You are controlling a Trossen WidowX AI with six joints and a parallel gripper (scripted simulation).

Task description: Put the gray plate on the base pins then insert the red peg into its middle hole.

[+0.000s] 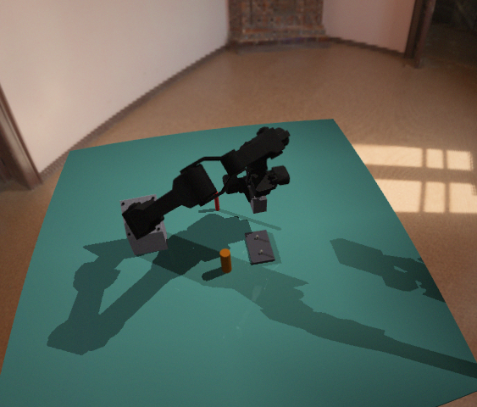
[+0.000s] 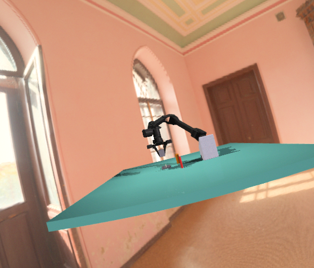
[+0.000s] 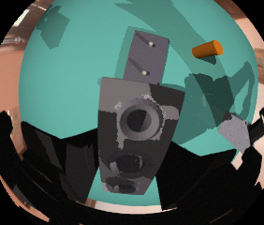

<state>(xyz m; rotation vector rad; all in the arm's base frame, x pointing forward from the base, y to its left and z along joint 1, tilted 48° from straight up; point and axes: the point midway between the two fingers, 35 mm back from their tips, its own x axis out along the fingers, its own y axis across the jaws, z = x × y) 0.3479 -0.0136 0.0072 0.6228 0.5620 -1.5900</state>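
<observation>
Now: the dark base 10 cm below my gripper tip, 9 cm to the right of it and 2 cm behind it. The rest, counted from my gripper tip: red peg (11 cm to the left, 10 cm behind, 7 cm below); then gray plate (3 cm above); then orange cylinder (14 cm to the right, 14 cm behind, 7 cm below).
</observation>
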